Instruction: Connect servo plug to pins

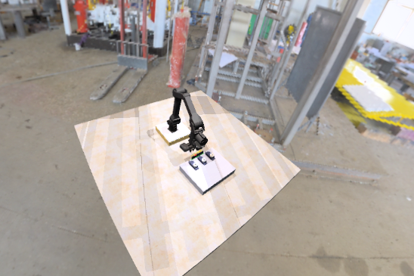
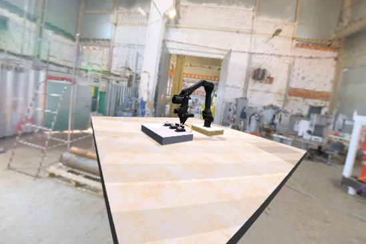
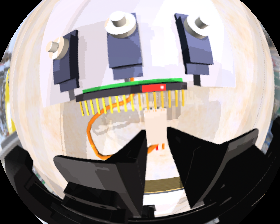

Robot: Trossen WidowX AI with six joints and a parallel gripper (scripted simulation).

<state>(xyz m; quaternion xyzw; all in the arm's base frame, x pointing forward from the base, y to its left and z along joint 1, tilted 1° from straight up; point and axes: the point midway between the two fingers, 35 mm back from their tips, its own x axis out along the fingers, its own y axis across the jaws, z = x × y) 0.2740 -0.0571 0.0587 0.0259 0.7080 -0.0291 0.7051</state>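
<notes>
My gripper tip is now 40 mm short of the red band. The rest, counted from my gripper tip: grey printed holder (200 mm ahead, 50 mm below).
</notes>
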